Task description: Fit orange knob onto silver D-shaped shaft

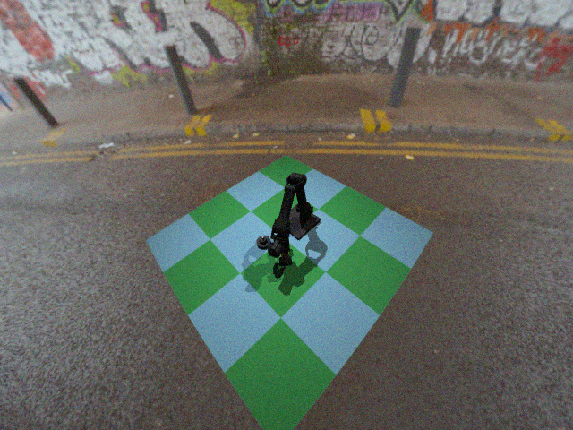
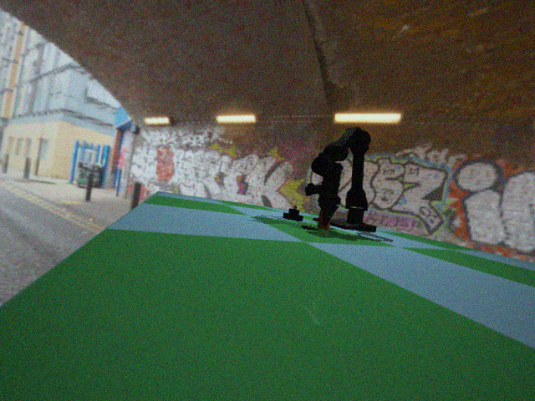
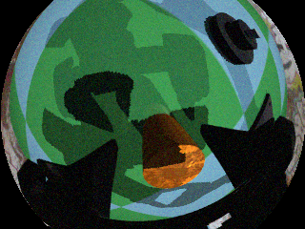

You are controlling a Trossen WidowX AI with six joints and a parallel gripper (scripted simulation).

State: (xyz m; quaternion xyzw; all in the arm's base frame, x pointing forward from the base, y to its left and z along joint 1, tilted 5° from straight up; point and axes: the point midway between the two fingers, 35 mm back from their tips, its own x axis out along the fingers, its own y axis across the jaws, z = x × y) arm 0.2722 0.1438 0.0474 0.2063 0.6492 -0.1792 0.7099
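The dark round pedestal is 170 mm to the right of my gripper tip, 30 mm ahead of it and 20 mm above it. Round my gripper tip: orange knob: 30 mm above.
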